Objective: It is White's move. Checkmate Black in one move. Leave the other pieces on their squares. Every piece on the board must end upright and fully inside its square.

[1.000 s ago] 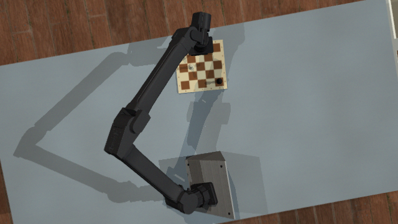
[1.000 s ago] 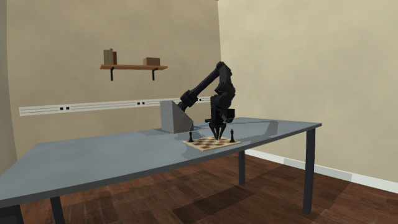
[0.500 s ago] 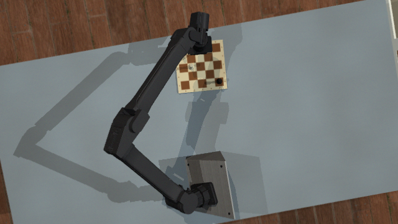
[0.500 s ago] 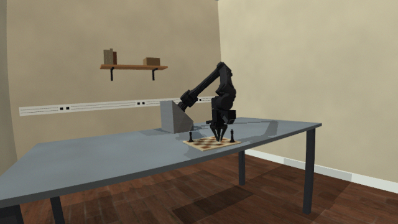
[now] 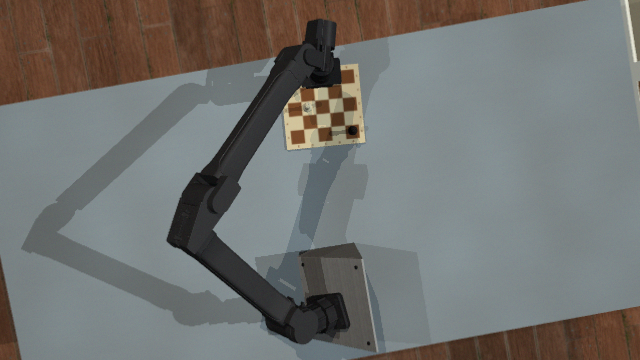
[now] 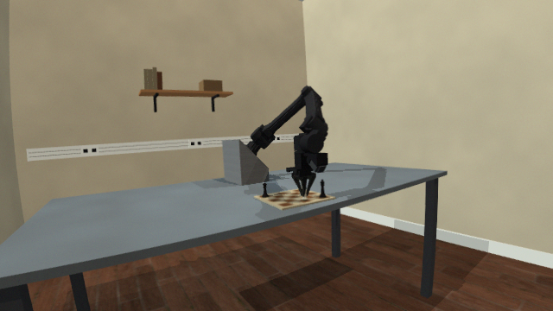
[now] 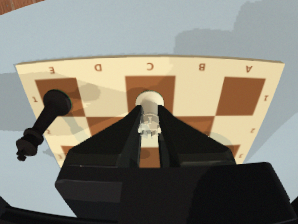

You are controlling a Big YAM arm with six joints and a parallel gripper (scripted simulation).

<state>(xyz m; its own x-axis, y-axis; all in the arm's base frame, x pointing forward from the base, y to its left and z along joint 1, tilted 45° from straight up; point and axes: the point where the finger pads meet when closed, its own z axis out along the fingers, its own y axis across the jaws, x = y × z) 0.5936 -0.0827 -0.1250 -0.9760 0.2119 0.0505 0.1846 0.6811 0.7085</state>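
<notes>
The short white piece lies right at my hand. Round my hand: black chess piece (10 mm ahead, 80 mm to the left, 10 mm above); small chessboard (70 mm behind, 10 mm to the left, 30 mm below); tall white piece (60 mm behind, 50 mm to the left, 10 mm above).
</notes>
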